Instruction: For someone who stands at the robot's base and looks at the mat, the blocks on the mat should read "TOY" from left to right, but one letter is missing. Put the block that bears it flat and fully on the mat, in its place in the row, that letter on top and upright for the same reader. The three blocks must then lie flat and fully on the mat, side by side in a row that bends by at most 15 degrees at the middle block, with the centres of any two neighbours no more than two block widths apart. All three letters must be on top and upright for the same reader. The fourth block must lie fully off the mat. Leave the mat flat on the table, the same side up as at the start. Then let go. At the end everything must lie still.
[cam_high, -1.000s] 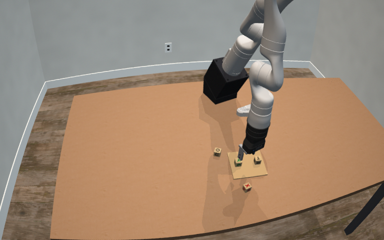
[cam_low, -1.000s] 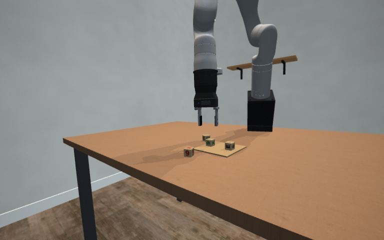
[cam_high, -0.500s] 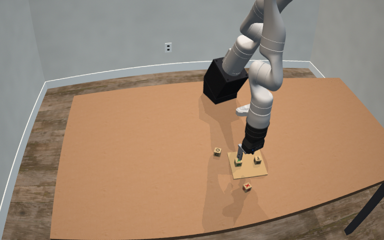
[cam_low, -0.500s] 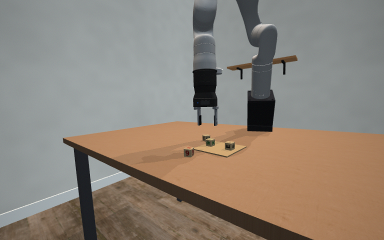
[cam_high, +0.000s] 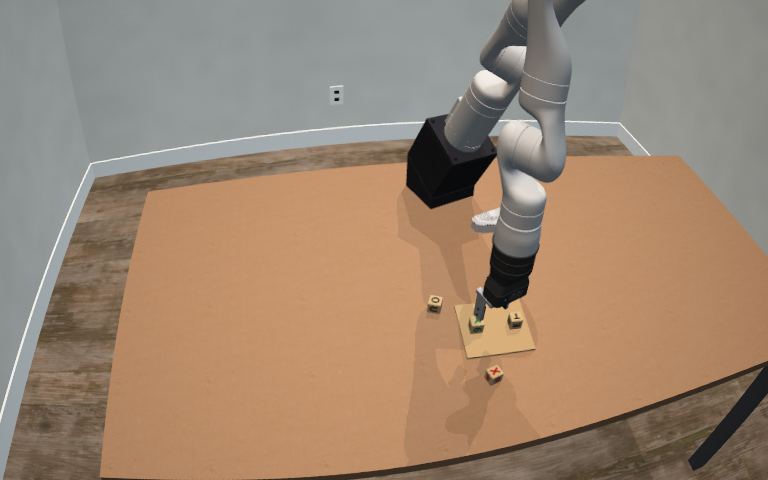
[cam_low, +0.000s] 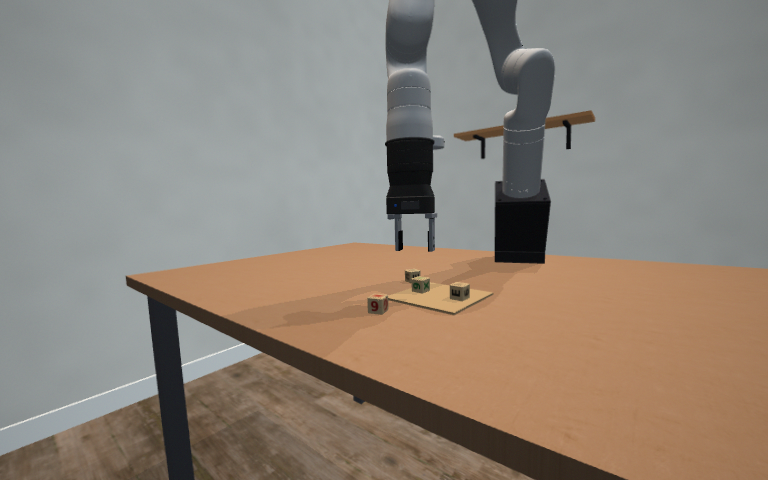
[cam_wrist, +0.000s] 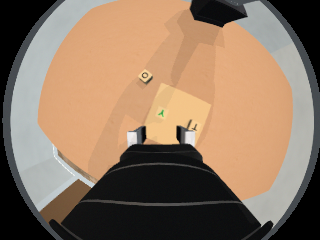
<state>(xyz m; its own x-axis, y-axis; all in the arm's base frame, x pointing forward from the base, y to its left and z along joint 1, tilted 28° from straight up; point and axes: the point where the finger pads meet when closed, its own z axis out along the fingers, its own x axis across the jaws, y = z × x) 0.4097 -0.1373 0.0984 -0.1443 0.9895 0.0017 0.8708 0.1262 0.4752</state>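
The O block is 11 cm behind my hand, 6 cm to the right of it and 9 cm below it. From my hand the other things lie so: tan mat 2 cm behind, 4 cm to the left, 10 cm below.
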